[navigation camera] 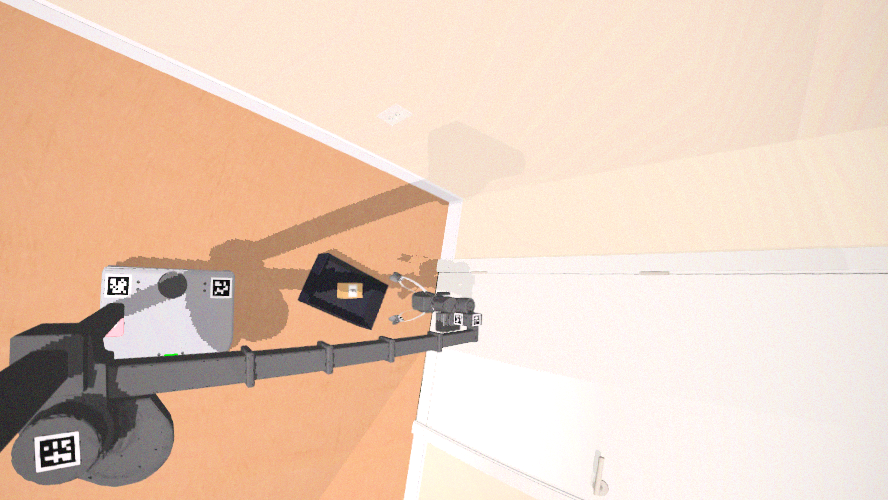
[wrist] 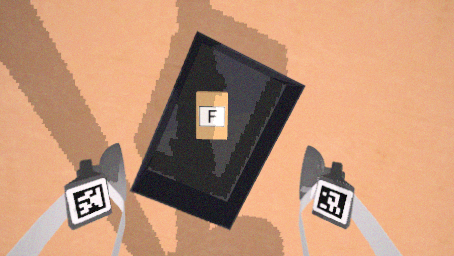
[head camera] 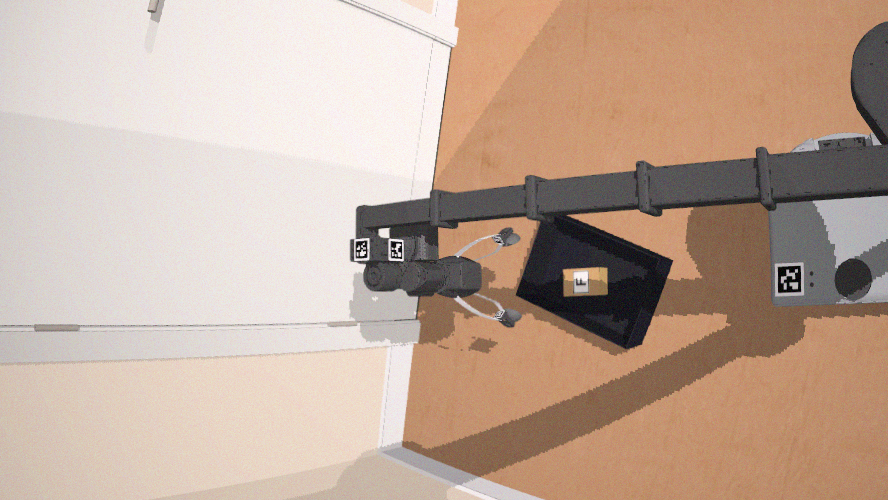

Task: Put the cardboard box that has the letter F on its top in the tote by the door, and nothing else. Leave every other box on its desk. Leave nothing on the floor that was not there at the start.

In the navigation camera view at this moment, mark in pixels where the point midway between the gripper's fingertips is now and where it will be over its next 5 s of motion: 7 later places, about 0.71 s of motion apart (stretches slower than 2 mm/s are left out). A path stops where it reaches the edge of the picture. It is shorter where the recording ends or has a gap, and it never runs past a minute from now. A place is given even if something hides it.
The gripper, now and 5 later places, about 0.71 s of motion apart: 391, 297; 380, 298; 354, 298; 325, 299; 292, 299; 259, 299
